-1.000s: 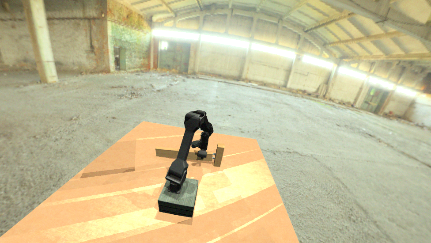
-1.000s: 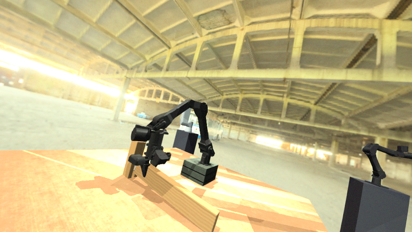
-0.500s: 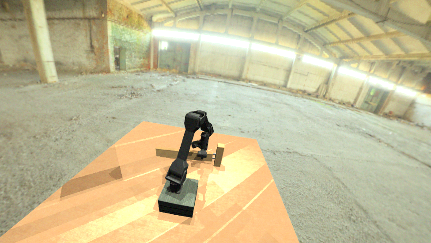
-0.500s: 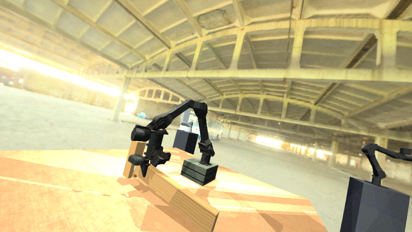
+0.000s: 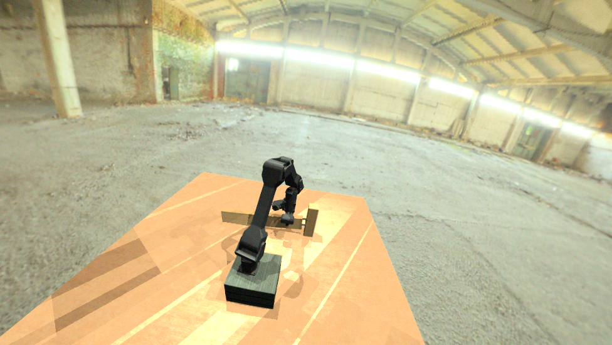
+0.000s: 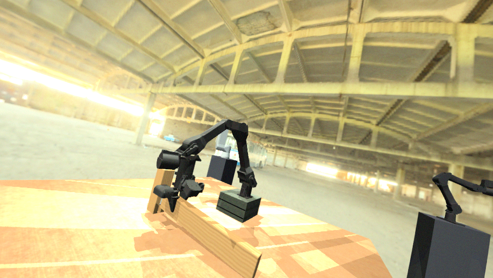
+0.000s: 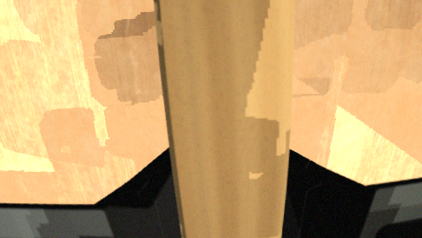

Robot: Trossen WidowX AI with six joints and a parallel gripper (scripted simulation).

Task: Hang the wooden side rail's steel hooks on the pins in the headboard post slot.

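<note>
Right now my gripper tip is 12 cm to the left of the upright headboard post, 4 cm below it and 1 cm short of it.
</note>
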